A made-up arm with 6 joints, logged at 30 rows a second.
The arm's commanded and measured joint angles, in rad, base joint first. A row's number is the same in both.
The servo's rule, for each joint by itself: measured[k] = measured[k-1] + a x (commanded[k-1-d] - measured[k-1]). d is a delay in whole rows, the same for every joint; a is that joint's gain. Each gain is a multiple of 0.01, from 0.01 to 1. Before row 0 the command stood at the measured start. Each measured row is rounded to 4 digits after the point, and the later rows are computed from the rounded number. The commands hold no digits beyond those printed.
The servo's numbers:
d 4
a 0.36 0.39 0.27 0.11 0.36 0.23
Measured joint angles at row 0:
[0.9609, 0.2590, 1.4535, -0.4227, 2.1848, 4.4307]
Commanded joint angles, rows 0 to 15:
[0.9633, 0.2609, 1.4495, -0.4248, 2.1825, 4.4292]
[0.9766, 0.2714, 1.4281, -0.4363, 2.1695, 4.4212]
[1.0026, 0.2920, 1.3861, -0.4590, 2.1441, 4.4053]
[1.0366, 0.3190, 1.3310, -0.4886, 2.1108, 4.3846]
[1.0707, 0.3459, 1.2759, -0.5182, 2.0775, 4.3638]
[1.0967, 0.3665, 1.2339, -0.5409, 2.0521, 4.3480]
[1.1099, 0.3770, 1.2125, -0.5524, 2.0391, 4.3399]
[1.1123, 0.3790, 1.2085, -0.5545, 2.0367, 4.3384]
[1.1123, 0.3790, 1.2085, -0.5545, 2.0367, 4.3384]
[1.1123, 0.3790, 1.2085, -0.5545, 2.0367, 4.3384]
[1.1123, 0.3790, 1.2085, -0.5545, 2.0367, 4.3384]
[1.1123, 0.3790, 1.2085, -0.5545, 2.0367, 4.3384]
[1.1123, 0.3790, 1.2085, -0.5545, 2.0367, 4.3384]
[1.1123, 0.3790, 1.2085, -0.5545, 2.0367, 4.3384]
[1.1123, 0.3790, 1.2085, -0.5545, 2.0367, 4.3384]
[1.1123, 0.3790, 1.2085, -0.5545, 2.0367, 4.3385]
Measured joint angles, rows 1 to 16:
[0.9609, 0.2590, 1.4535, -0.4227, 2.1848, 4.4307]
[0.9609, 0.2590, 1.4535, -0.4227, 2.1848, 4.4307]
[0.9609, 0.2590, 1.4535, -0.4227, 2.1848, 4.4307]
[0.9609, 0.2590, 1.4535, -0.4227, 2.1848, 4.4307]
[0.9618, 0.2597, 1.4524, -0.4229, 2.1840, 4.4304]
[0.9671, 0.2643, 1.4458, -0.4244, 2.1788, 4.4283]
[0.9799, 0.2751, 1.4297, -0.4282, 2.1663, 4.4230]
[1.0003, 0.2922, 1.4031, -0.4348, 2.1463, 4.4142]
[1.0256, 0.3131, 1.3688, -0.4440, 2.1215, 4.4026]
[1.0512, 0.3339, 1.3324, -0.4547, 2.0965, 4.3900]
[1.0723, 0.3507, 1.3000, -0.4654, 2.0758, 4.3785]
[1.0867, 0.3617, 1.2753, -0.4752, 2.0617, 4.3693]
[1.0959, 0.3684, 1.2573, -0.4839, 2.0527, 4.3622]
[1.1018, 0.3725, 1.2441, -0.4917, 2.0469, 4.3567]
[1.1056, 0.3750, 1.2345, -0.4986, 2.0432, 4.3525]
[1.1080, 0.3766, 1.2275, -0.5047, 2.0409, 4.3493]

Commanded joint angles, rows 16 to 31:
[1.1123, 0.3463, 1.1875, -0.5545, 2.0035, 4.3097]
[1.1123, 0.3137, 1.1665, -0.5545, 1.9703, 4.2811]
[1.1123, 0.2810, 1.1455, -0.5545, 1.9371, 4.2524]
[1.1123, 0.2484, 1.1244, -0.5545, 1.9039, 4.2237]
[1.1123, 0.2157, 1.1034, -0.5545, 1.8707, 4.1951]
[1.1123, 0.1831, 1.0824, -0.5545, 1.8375, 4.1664]
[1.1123, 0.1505, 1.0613, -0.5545, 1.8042, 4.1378]
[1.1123, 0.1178, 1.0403, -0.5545, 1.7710, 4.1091]
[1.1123, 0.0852, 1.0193, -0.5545, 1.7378, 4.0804]
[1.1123, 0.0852, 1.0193, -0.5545, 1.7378, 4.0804]
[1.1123, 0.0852, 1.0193, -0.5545, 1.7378, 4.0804]
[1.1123, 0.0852, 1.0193, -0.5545, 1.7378, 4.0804]
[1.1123, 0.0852, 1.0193, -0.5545, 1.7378, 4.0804]
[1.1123, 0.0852, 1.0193, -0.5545, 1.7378, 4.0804]
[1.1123, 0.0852, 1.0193, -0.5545, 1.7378, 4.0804]
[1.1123, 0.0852, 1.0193, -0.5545, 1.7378, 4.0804]
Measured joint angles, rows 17 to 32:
[1.1095, 0.3775, 1.2224, -0.5102, 2.0394, 4.3468]
[1.1105, 0.3781, 1.2186, -0.5151, 2.0384, 4.3449]
[1.1111, 0.3785, 1.2159, -0.5194, 2.0378, 4.3434]
[1.1115, 0.3787, 1.2139, -0.5233, 2.0374, 4.3423]
[1.1118, 0.3661, 1.2068, -0.5267, 2.0252, 4.3348]
[1.1120, 0.3457, 1.1959, -0.5298, 2.0054, 4.3224]
[1.1121, 0.3205, 1.1823, -0.5325, 1.9808, 4.3063]
[1.1122, 0.2924, 1.1667, -0.5349, 1.9531, 4.2873]
[1.1122, 0.2625, 1.1496, -0.5371, 1.9234, 4.2661]
[1.1122, 0.2315, 1.1315, -0.5390, 1.8925, 4.2432]
[1.1122, 0.1999, 1.1125, -0.5407, 1.8607, 4.2190]
[1.1122, 0.1679, 1.0930, -0.5422, 1.8284, 4.1937]
[1.1122, 0.1356, 1.0731, -0.5436, 1.7958, 4.1676]
[1.1122, 0.1159, 1.0586, -0.5448, 1.7749, 4.1475]
[1.1122, 0.1039, 1.0480, -0.5459, 1.7615, 4.1321]
[1.1122, 0.0966, 1.0403, -0.5468, 1.7530, 4.1202]

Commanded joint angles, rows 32 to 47:
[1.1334, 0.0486, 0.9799, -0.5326, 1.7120, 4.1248]
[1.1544, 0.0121, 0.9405, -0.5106, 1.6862, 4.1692]
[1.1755, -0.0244, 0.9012, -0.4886, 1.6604, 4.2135]
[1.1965, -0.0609, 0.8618, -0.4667, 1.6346, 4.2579]
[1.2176, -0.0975, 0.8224, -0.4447, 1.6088, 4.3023]
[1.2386, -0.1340, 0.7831, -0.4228, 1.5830, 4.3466]
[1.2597, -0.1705, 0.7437, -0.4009, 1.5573, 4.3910]
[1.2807, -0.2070, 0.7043, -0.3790, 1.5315, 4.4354]
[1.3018, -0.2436, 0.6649, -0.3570, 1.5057, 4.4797]
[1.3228, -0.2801, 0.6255, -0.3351, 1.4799, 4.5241]
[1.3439, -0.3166, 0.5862, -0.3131, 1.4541, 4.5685]
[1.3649, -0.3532, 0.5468, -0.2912, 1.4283, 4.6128]
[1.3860, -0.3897, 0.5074, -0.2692, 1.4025, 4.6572]
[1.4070, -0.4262, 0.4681, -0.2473, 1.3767, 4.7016]
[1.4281, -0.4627, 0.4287, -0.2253, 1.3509, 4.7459]
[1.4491, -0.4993, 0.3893, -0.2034, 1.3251, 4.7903]
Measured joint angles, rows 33 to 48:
[1.1122, 0.0922, 1.0346, -0.5476, 1.7475, 4.1110]
[1.1122, 0.0895, 1.0305, -0.5484, 1.7440, 4.1040]
[1.1122, 0.0878, 1.0275, -0.5491, 1.7418, 4.0986]
[1.1122, 0.0868, 1.0253, -0.5497, 1.7404, 4.0944]
[1.1198, 0.0719, 1.0130, -0.5478, 1.7302, 4.1014]
[1.1323, 0.0486, 0.9934, -0.5437, 1.7144, 4.1170]
[1.1479, 0.0201, 0.9685, -0.5376, 1.6950, 4.1392]
[1.1654, -0.0115, 0.9397, -0.5298, 1.6733, 4.1665]
[1.1842, -0.0450, 0.9080, -0.5204, 1.6501, 4.1977]
[1.2038, -0.0797, 0.8743, -0.5097, 1.6259, 4.2319]
[1.2239, -0.1151, 0.8390, -0.4977, 1.6012, 4.2685]
[1.2443, -0.1509, 0.8026, -0.4846, 1.5761, 4.3069]
[1.2650, -0.1871, 0.7654, -0.4706, 1.5508, 4.3466]
[1.2858, -0.2234, 0.7276, -0.4557, 1.5253, 4.3874]
[1.3067, -0.2597, 0.6894, -0.4400, 1.4997, 4.4291]
[1.3277, -0.2962, 0.6509, -0.4236, 1.4740, 4.4714]

